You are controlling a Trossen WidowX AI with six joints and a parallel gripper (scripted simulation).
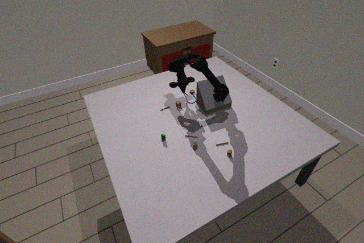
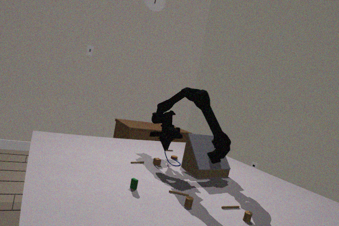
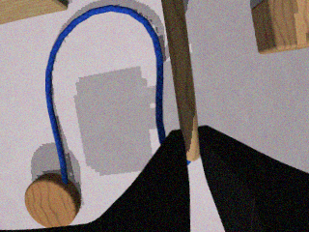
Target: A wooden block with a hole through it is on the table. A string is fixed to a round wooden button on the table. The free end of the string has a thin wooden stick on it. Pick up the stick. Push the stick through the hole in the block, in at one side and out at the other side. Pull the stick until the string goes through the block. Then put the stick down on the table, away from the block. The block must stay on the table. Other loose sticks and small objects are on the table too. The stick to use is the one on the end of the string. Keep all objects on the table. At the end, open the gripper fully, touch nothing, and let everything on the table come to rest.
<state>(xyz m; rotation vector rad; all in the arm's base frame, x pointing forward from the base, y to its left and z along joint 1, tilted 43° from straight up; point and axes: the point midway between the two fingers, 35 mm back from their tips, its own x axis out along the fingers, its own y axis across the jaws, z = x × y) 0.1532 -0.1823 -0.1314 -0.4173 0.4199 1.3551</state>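
Now: the wooden block 8 cm ahead of my gripper tip, 5 cm below it and 4 cm to the left of it. Also, from my gripper tip: green cube: 33 cm ahead, 27 cm to the left, 4 cm below; round wooden button: 10 cm behind, 5 cm below, 4 cm to the right.
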